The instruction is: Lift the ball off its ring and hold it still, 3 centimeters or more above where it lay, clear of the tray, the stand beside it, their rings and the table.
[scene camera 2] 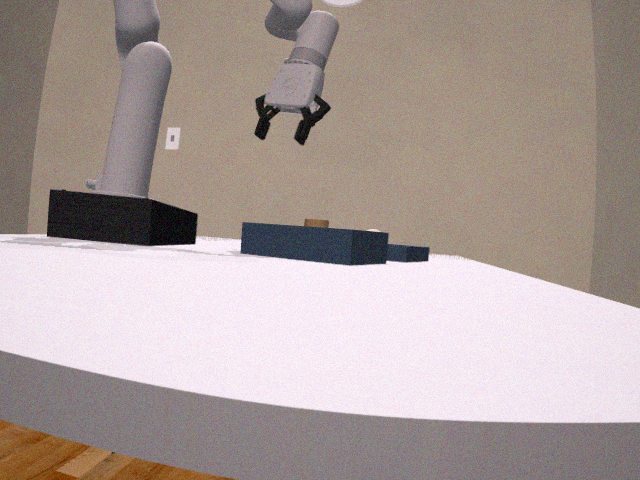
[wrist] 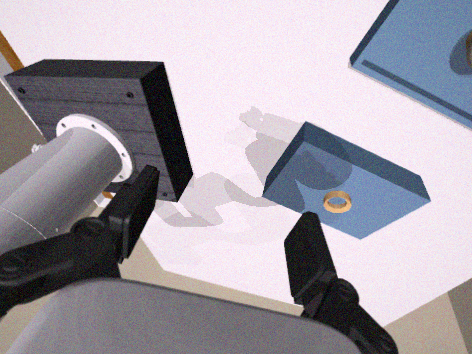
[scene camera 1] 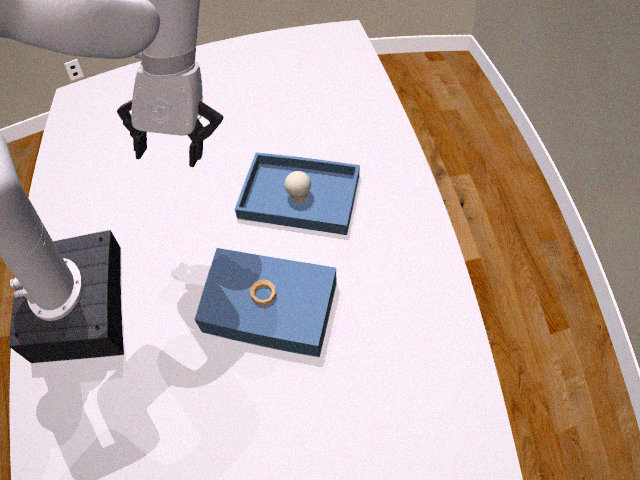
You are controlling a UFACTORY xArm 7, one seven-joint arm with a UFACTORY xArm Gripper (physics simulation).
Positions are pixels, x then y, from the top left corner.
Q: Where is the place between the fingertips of my gripper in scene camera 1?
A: At 167,157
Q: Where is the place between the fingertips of my gripper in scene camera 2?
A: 278,139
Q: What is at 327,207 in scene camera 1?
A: A blue tray.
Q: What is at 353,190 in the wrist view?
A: A blue stand.
